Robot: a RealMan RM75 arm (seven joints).
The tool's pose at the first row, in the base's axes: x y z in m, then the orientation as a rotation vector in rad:
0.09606 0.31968 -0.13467 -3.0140 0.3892 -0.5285
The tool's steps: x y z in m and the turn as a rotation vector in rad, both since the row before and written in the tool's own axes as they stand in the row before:
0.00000 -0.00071 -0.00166 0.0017 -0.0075 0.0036
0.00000 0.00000 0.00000 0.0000 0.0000 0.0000
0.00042 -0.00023 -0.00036 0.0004 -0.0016 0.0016
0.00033 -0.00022 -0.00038 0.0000 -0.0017 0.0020
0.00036 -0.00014 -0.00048 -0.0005 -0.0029 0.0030
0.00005 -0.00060 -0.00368 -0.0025 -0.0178 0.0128
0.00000 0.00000 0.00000 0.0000 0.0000 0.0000
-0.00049 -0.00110 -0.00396 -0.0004 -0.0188 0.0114
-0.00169 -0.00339 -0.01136 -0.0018 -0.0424 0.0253
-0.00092 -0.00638 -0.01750 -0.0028 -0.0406 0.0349
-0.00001 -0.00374 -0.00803 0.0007 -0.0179 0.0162
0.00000 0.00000 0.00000 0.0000 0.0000 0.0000
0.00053 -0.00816 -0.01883 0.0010 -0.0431 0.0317
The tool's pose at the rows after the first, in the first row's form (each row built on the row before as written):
0.09566 0.32035 -0.13304 -3.0122 0.3934 -0.5168
0.09566 0.32035 -0.13304 -3.0122 0.3934 -0.5168
0.09598 0.32046 -0.13254 -3.0115 0.3955 -0.5143
0.09621 0.32058 -0.13205 -3.0110 0.3984 -0.5116
0.09641 0.32061 -0.13147 -3.0108 0.4029 -0.5069
0.09539 0.32111 -0.12792 -3.0108 0.4217 -0.4787
0.09539 0.32111 -0.12792 -3.0108 0.4217 -0.4787
0.09399 0.32222 -0.12419 -3.0091 0.4375 -0.4492
0.08999 0.32567 -0.11344 -3.0049 0.4725 -0.3826
0.08653 0.33139 -0.09603 -2.9963 0.5217 -0.3180
0.08599 0.33453 -0.08776 -2.9897 0.5438 -0.2898
0.08599 0.33453 -0.08776 -2.9897 0.5438 -0.2898
0.08546 0.34095 -0.06827 -2.9756 0.5858 -0.2226

